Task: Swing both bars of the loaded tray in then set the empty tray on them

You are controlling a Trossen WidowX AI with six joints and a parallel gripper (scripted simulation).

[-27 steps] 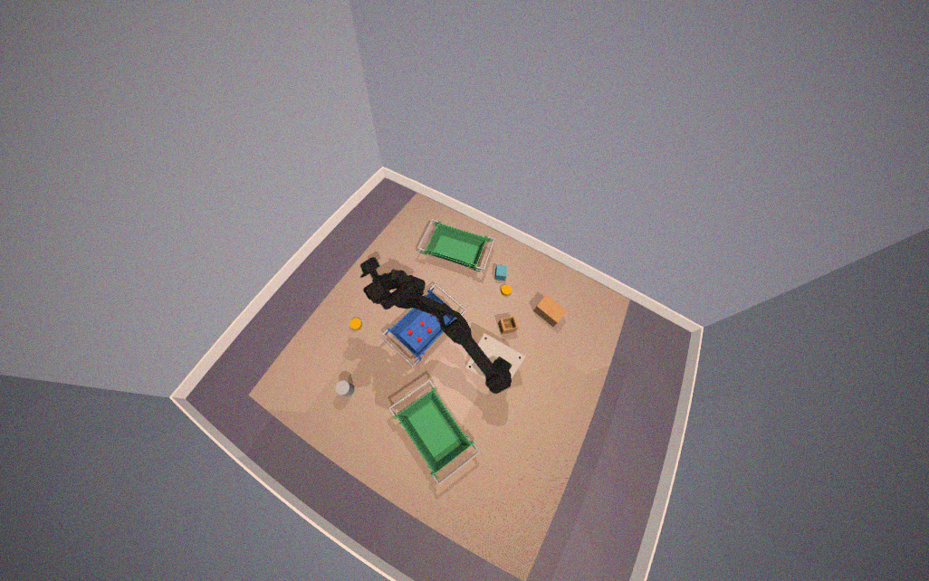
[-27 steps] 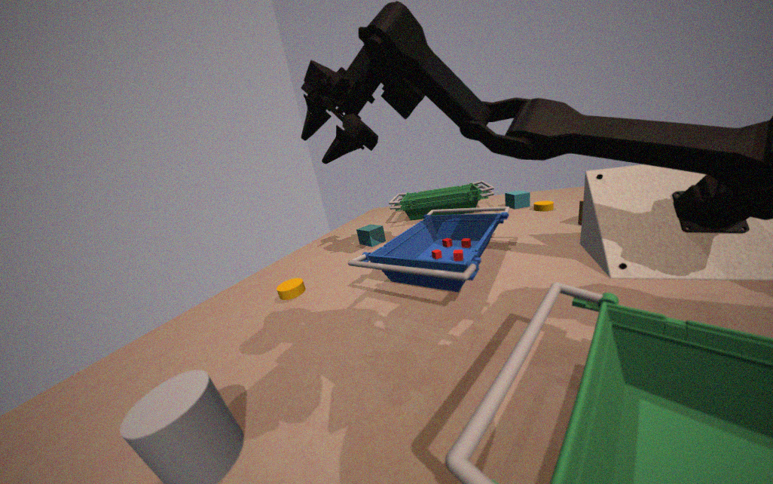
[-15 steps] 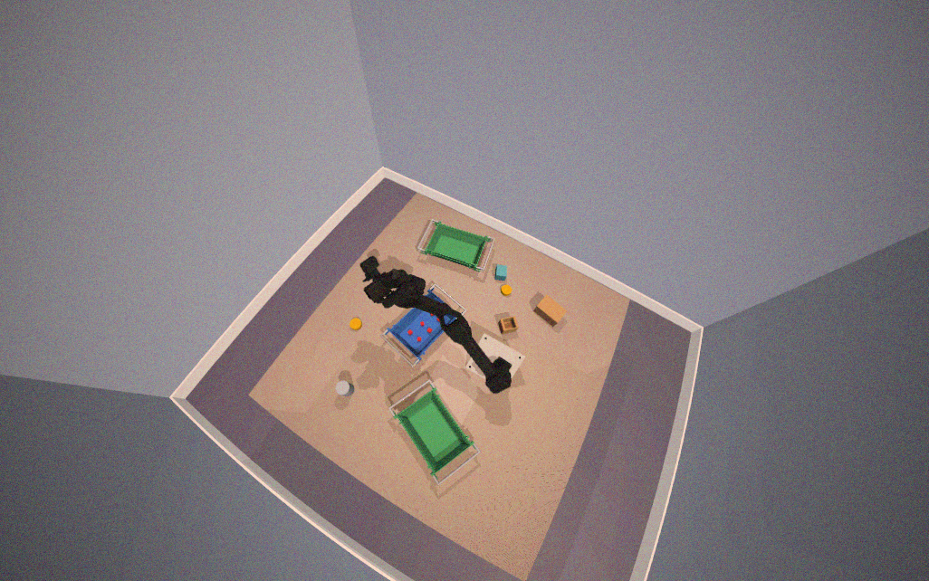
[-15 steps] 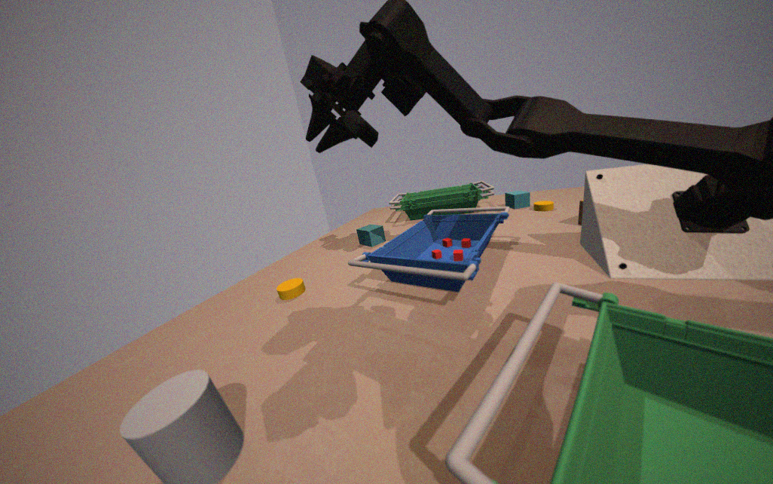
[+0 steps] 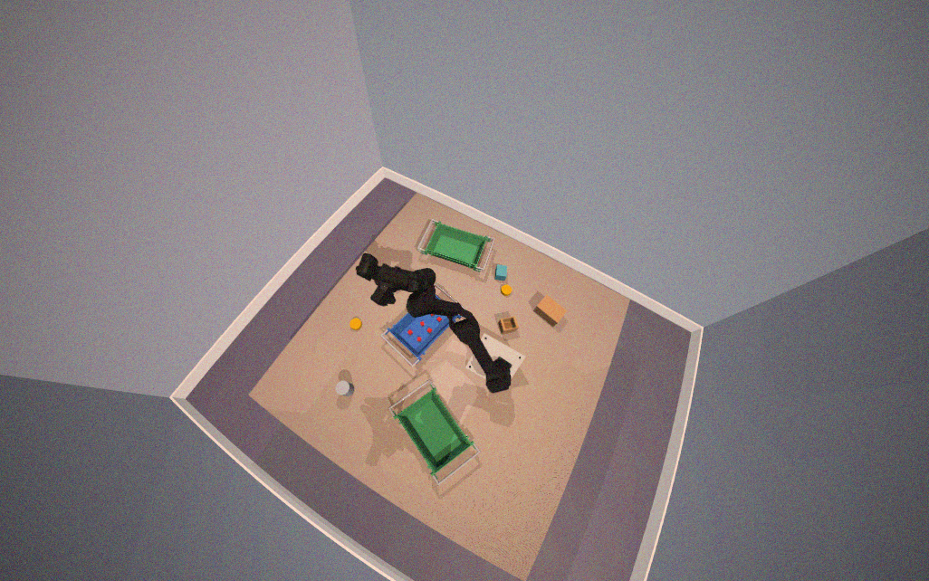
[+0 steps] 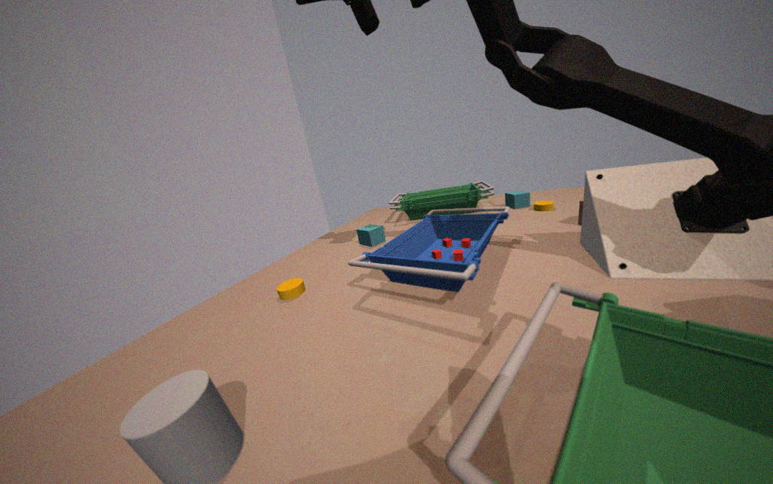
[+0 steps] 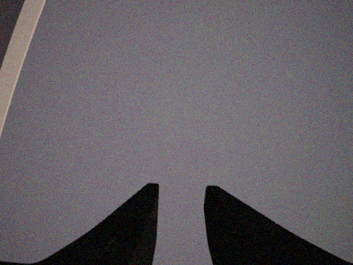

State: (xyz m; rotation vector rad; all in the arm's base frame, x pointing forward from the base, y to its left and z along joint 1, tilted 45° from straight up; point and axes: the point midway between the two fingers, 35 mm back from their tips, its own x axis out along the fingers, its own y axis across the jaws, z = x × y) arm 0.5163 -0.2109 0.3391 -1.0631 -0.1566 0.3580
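My gripper tip is 44 cm above the grey cylinder, 33 cm to the right of it and 5 cm past it. From my gripper tip the other things lie so: green tray 44 cm behind, 43 cm below, 25 cm to the left; then small brown box 47 cm behind, 46 cm below, 28 cm to the right.
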